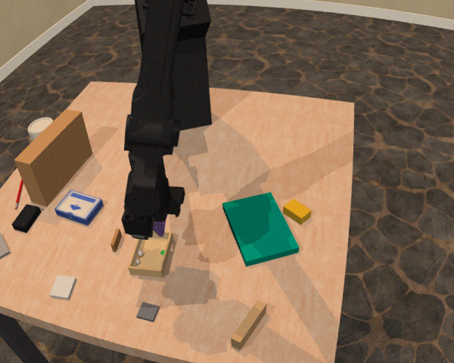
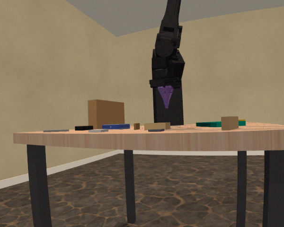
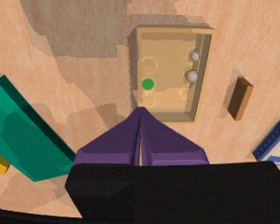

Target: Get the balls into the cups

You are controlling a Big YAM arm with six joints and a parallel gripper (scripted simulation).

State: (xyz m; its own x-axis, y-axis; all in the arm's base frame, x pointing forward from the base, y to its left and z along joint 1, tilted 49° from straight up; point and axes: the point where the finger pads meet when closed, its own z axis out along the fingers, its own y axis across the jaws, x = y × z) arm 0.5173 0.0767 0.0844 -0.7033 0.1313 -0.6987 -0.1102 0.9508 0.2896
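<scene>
Right now the wooden puzzle is 10 mm ahead of my hand, 30 mm to the right of it and 70 mm below it. Also, from my hand: grey tile: 140 mm ahead, 10 mm to the left, 80 mm below; green book: 120 mm behind, 170 mm to the left, 70 mm below; white tile: 150 mm ahead, 180 mm to the right, 70 mm below.
</scene>
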